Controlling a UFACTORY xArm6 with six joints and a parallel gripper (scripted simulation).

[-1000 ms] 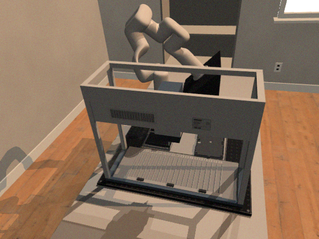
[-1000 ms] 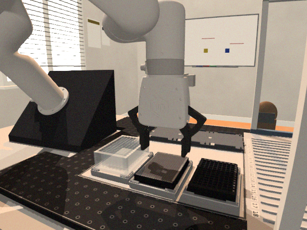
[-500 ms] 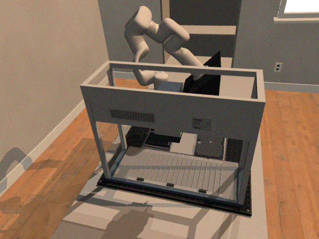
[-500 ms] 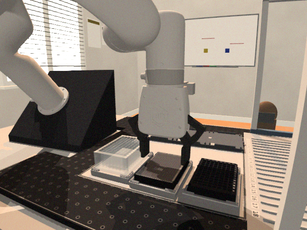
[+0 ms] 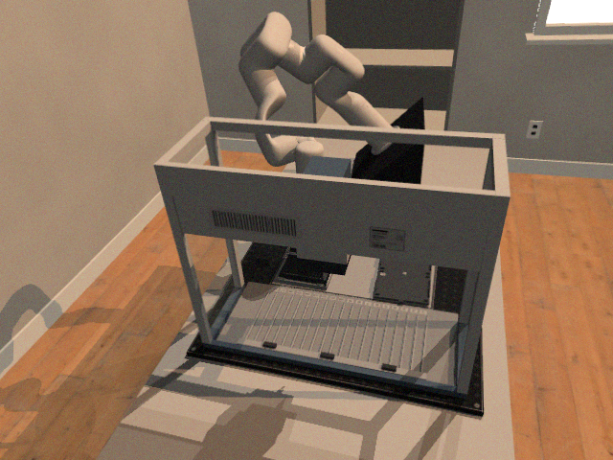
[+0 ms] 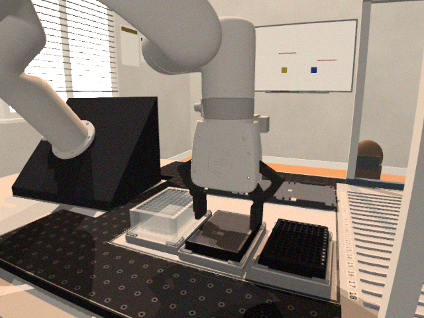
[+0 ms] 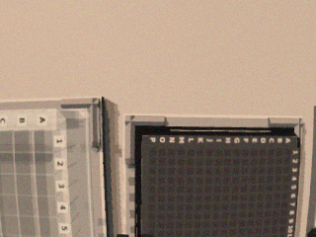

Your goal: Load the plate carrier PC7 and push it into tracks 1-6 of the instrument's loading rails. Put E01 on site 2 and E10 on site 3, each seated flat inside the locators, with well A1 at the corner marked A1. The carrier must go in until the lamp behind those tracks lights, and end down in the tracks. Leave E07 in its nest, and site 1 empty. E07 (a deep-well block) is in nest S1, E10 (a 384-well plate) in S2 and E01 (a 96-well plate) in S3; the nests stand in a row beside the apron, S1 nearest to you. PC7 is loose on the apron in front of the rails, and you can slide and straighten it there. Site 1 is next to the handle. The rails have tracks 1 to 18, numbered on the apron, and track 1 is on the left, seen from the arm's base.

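Right now my hand is 3 cm above the E10. Also, from my hand: nest S2: 4 cm below; 96-well plate E01: 11 cm ahead, 1 cm to the right, 3 cm below; clear deep-well block E07: 10 cm behind, 2 cm to the left, 1 cm below.
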